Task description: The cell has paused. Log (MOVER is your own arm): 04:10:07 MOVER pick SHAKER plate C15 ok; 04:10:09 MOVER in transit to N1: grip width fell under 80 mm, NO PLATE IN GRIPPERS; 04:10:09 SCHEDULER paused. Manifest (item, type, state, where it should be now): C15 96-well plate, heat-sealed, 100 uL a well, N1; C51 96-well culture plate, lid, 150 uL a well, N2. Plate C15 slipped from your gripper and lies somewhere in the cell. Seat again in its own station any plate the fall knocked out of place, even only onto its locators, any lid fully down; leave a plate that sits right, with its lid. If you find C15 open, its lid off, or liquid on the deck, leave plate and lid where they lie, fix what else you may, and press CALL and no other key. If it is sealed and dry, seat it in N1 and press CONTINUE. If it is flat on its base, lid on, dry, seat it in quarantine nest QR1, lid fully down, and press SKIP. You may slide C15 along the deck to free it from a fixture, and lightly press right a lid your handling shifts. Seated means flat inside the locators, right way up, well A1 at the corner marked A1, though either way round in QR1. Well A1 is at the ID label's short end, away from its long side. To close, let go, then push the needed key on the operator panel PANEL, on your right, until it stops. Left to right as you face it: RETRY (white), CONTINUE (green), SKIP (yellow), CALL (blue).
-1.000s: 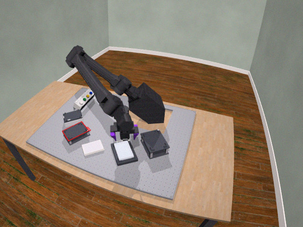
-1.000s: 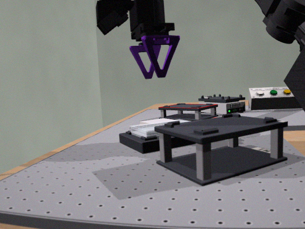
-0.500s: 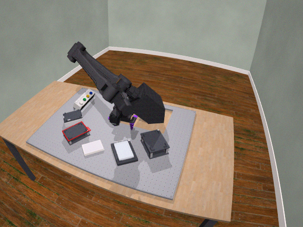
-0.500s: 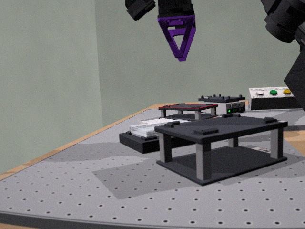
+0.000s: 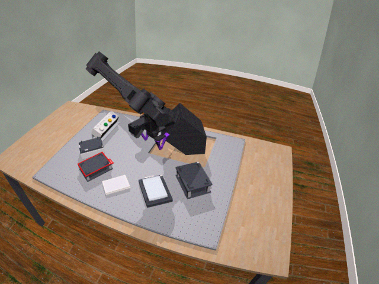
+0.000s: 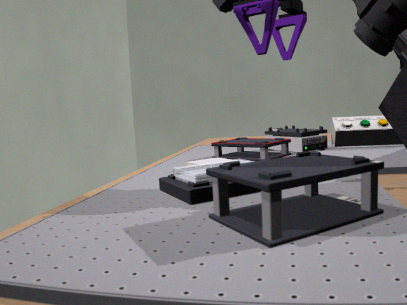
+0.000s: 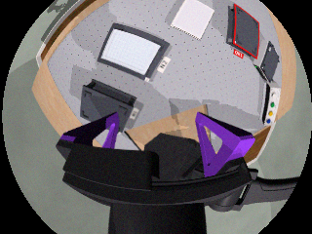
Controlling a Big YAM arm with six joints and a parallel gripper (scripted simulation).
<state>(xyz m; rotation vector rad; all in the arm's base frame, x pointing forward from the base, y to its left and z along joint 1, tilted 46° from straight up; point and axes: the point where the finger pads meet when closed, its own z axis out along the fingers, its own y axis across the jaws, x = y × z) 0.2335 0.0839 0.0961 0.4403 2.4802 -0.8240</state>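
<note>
My hand is 120 mm short of the white plate, 170 mm to the left of it and 200 mm above it. From my hand the other things lie so: red-edged nest 50 mm ahead, 330 mm to the right, 180 mm below; then clear lid 100 mm ahead, 30 mm to the left, 180 mm below; then white key 220 mm behind, 430 mm to the right, 150 mm below.
</note>
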